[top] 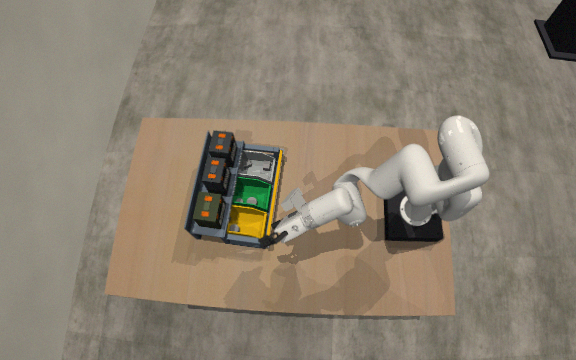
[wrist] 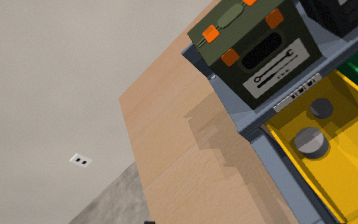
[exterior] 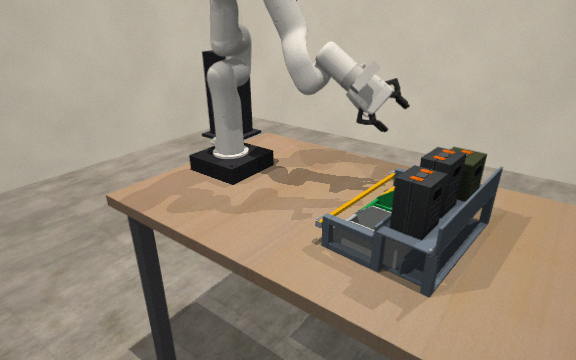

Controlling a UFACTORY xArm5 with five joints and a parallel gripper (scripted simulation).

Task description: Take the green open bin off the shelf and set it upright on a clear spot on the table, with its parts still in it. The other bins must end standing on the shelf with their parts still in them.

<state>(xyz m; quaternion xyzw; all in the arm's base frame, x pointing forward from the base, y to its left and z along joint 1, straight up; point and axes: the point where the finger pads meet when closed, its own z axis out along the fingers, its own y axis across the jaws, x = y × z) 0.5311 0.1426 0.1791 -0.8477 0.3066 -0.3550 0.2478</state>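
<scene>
Right now my hand is 19 cm to the left of the thin yellow rod and 18 cm above it. Also, from my hand: grey part 22 cm below, 17 cm to the right, 9 cm ahead; then olive case 21 cm ahead, 10 cm to the right, 9 cm below; then yellow bin 19 cm below, 12 cm ahead, 9 cm to the right.
</scene>
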